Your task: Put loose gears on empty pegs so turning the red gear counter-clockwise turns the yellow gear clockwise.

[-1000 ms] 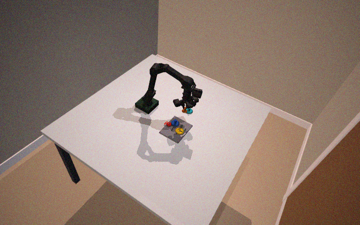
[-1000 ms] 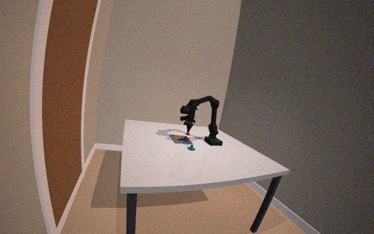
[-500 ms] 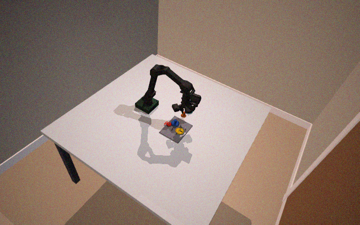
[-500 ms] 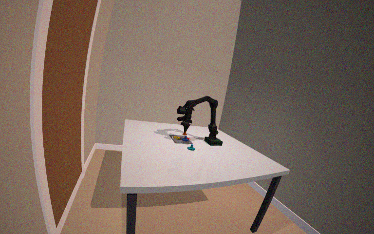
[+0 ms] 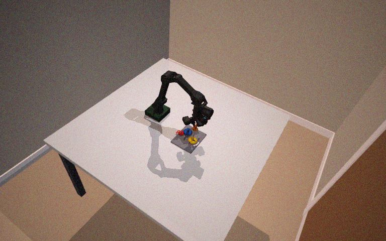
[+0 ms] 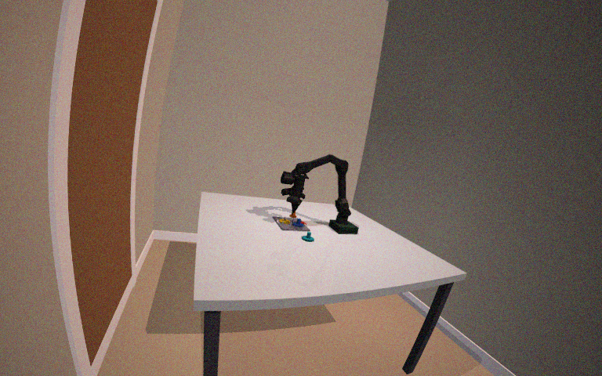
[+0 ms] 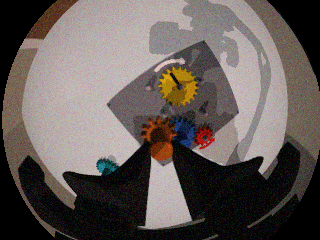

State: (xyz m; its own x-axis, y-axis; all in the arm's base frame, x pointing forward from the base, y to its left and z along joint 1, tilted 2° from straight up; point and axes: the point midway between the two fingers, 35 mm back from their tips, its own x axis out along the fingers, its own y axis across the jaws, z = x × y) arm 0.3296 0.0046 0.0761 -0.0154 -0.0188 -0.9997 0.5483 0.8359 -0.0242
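The blue gear is 7 cm below my gripper tip, 5 cm behind it and 1 cm to the right of it. From my gripper tip the other things lie so: orange gear 1 cm below; red gear 8 cm below, 8 cm behind, 5 cm to the right; yellow gear 8 cm below, 6 cm to the right, 2 cm ahead.
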